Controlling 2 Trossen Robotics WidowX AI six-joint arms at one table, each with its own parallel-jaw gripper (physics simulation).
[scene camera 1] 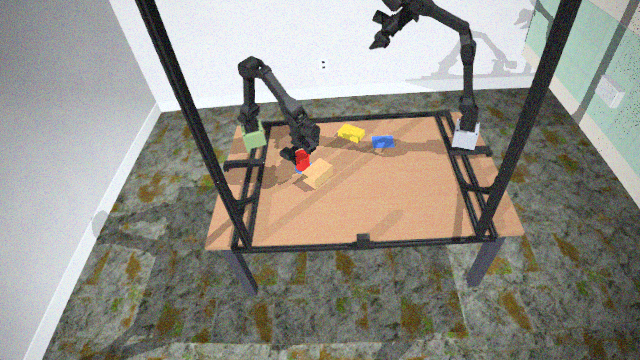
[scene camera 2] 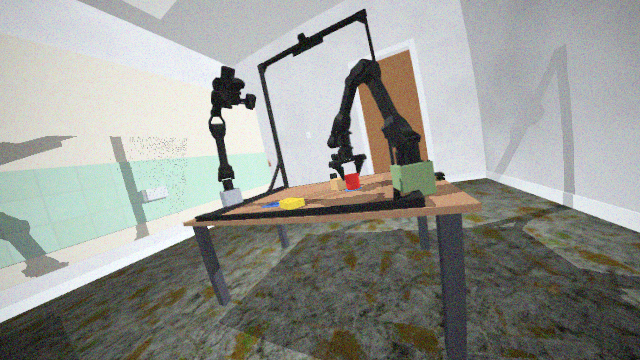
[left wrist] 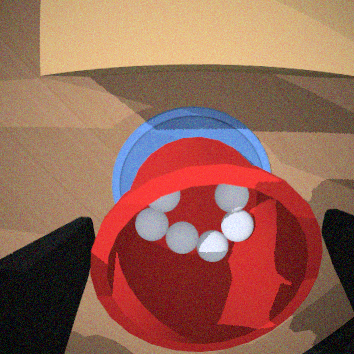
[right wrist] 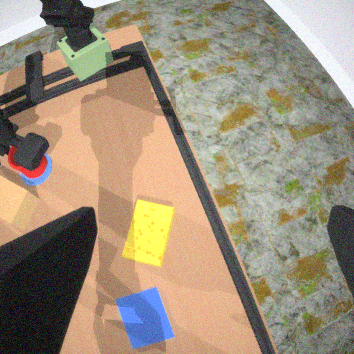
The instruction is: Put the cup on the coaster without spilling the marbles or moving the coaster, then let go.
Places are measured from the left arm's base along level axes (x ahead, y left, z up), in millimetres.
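Pixels of known places: left gripper, fingertip midpoint: (scene camera 1: 302, 159) (scene camera 2: 351, 178) (left wrist: 212, 226); right gripper, fingertip midpoint: (scene camera 1: 372, 44) (scene camera 2: 242, 108) (right wrist: 217, 219); left arm's base, origin of the base link: (scene camera 1: 251, 128) (scene camera 2: 409, 163) (right wrist: 80, 39); right arm's base, origin of the base link: (scene camera 1: 467, 126) (scene camera 2: 229, 190).
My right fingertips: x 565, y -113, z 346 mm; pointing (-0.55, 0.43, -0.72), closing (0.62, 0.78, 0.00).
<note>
Ahead of a thing's pixels: the offset from my right fingertips to its middle.
The red cup {dy -135, dx -387, dz -407 mm} (scene camera 1: 302, 160) (scene camera 2: 352, 181) (left wrist: 192, 155) (right wrist: 34, 172) stands upright on the round blue coaster {dy -137, dx -385, dz -443 mm} (scene camera 1: 298, 170) (scene camera 2: 354, 189) (left wrist: 137, 155) (right wrist: 44, 176). Several grey-white marbles {dy -118, dx -389, dz -426 mm} (left wrist: 182, 237) lie inside the cup. My left gripper (scene camera 1: 301, 151) (scene camera 2: 347, 170) (left wrist: 212, 226) is open, with its fingers on either side of the cup; the left wrist view shows a narrow gap at the left finger, and the right finger is close to the rim. My right gripper (scene camera 1: 375, 32) (scene camera 2: 245, 97) (right wrist: 217, 219) is open and empty, high above the table.
A tan block {dy -224, dx -343, dz -416 mm} (scene camera 1: 318, 173) (scene camera 2: 337, 184) (left wrist: 200, 35) (right wrist: 15, 200) lies close beside the coaster. A yellow sponge {dy -12, dx -111, dz -430 mm} (scene camera 1: 351, 132) (scene camera 2: 291, 203) (right wrist: 149, 232) and a flat blue block {dy -116, dx +10, dz -442 mm} (scene camera 1: 383, 142) (scene camera 2: 271, 204) (right wrist: 145, 317) lie farther off, near the table's frame.
</note>
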